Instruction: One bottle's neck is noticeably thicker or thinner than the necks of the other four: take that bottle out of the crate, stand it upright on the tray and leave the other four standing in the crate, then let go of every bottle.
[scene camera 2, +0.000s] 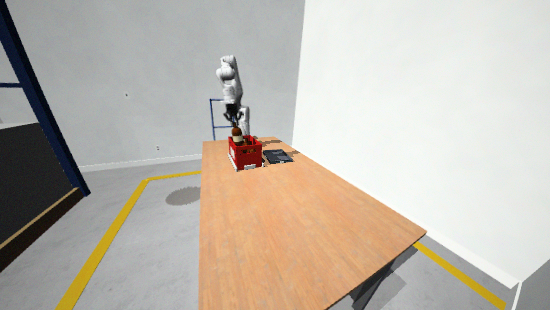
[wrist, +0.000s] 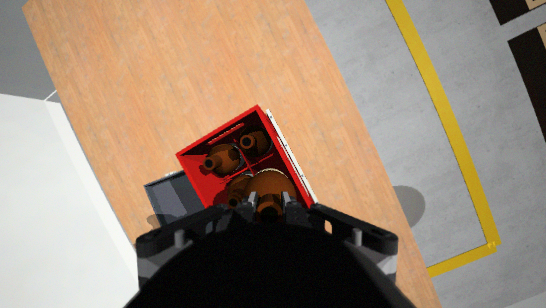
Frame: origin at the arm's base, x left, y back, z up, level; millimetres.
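Seen in the pictures: gripper, between the fingertips: (scene camera 2: 235, 126) (wrist: 269, 200).
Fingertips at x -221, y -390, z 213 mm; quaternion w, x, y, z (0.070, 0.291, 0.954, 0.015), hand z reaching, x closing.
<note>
A point is followed by its place in that frame.
My gripper (scene camera 2: 234, 121) {x -221, y -390, z 213 mm} (wrist: 269, 200) {x -221, y -390, z 213 mm} is shut on the neck of a brown bottle (scene camera 2: 237, 133) {x -217, y -418, z 169 mm} (wrist: 272, 184) {x -230, y -400, z 197 mm} with a pale label. The bottle hangs roughly upright, raised over the red crate (scene camera 2: 248, 158) {x -179, y -522, z 10 mm} (wrist: 217, 130) {x -177, y -520, z 105 mm}; its lower end is near rim height, and I cannot tell whether it is clear of the rim. In the wrist view, one brown bottle (wrist: 255, 142) {x -218, y -466, z 74 mm} stands in the crate's far corner, another (wrist: 223, 159) {x -135, y -477, z 58 mm} stands beside it, and a third (wrist: 235, 191) {x -126, y -405, z 76 mm} is partly covered by the held bottle. A fifth bottle cannot be made out. The dark tray (scene camera 2: 276, 155) {x 135, y -404, z -65 mm} (wrist: 172, 200) {x 146, y -479, z -65 mm} lies beside the crate.
The crate and tray stand on the wooden table (scene camera 2: 280, 215) {x -227, y -1006, z -70 mm} (wrist: 150, 75) {x -28, y -845, z -70 mm}, toward its far end in the scene view. White trim (wrist: 290, 152) {x -261, y -403, z -40 mm} runs along one crate side. A white wall (scene camera 2: 425, 100) rises beyond the table's right edge. Blue posts stand on the floor.
</note>
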